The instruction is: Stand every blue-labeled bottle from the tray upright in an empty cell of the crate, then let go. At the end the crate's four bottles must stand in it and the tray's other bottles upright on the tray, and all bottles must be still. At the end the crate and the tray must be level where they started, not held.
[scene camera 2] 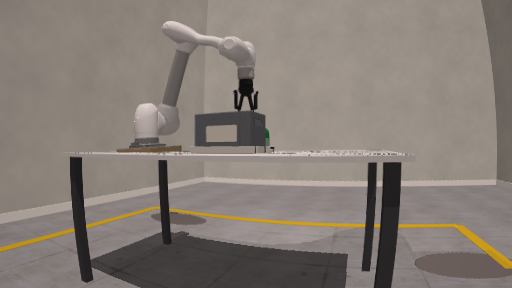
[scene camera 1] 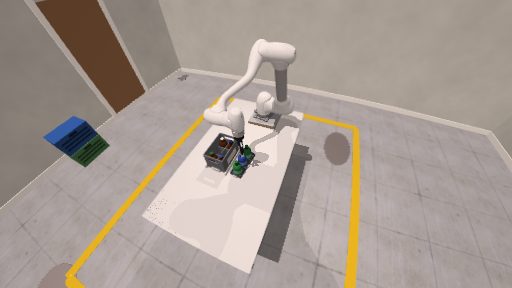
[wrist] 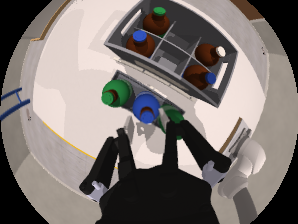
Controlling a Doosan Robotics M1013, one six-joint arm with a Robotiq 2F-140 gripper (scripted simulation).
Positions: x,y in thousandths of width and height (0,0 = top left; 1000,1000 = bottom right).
A grey crate (scene camera 2: 464,446) is 112 cm from the lens.
